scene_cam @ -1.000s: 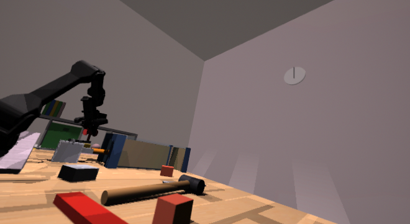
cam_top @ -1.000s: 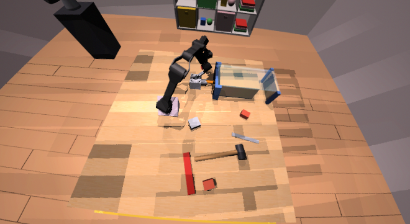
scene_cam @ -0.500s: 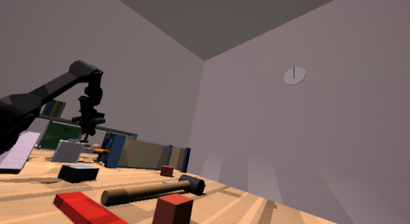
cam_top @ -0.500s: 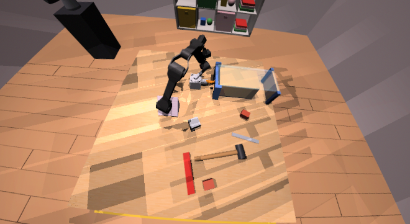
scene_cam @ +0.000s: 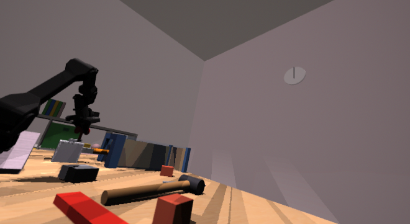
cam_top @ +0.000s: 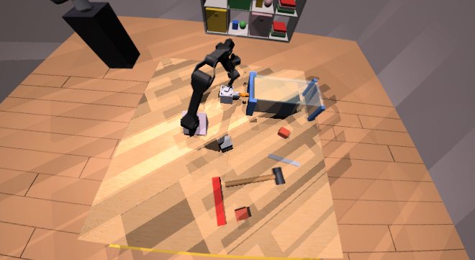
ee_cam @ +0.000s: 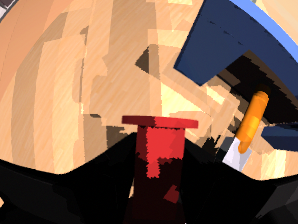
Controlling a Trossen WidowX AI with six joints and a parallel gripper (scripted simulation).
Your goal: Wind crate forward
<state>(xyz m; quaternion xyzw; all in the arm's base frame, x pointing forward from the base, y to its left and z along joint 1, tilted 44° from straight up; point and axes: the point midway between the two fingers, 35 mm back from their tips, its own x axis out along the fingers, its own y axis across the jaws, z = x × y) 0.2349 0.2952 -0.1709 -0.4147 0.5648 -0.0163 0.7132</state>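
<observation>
Now: gripper tip 30 mm past the winch handle, 40 mm to the left of it and 30 mm above it. From my gripper tip the other things lie so: red grip (10 mm behind, 10 mm to the right); then blue steel frame (110 mm ahead, 110 mm to the right, 30 mm below); then winch (60 mm behind, 110 mm to the right, 100 mm below).
</observation>
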